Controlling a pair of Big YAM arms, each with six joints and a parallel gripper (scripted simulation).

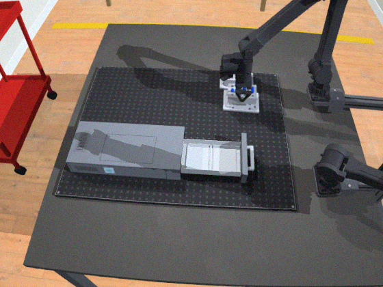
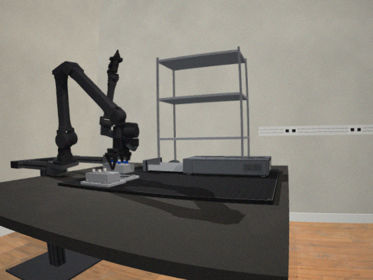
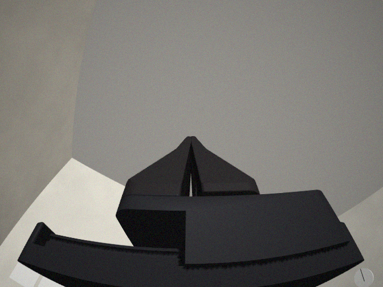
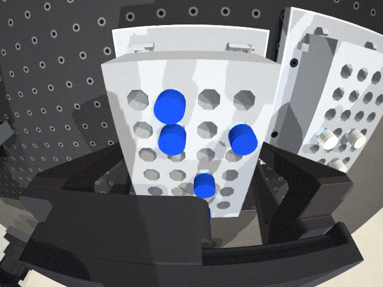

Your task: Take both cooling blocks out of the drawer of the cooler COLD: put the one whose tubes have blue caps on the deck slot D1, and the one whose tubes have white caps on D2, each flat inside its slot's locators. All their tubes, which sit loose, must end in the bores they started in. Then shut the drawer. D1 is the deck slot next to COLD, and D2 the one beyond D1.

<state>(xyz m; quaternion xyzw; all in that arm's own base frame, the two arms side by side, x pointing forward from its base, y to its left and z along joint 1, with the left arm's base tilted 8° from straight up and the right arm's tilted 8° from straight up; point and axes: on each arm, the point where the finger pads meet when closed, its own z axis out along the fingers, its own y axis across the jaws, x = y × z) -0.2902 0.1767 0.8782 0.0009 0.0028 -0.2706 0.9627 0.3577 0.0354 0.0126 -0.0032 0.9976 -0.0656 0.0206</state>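
Note:
Right now my right hand is 50 mm above the slot D1. The rest, counted from my right hand: cooler COLD (250 mm ahead, 360 mm to the left, 20 mm below); slot D2 (30 mm ahead, 140 mm to the right, 50 mm below); perforated deck (250 mm ahead, 190 mm to the left, 60 mm below).

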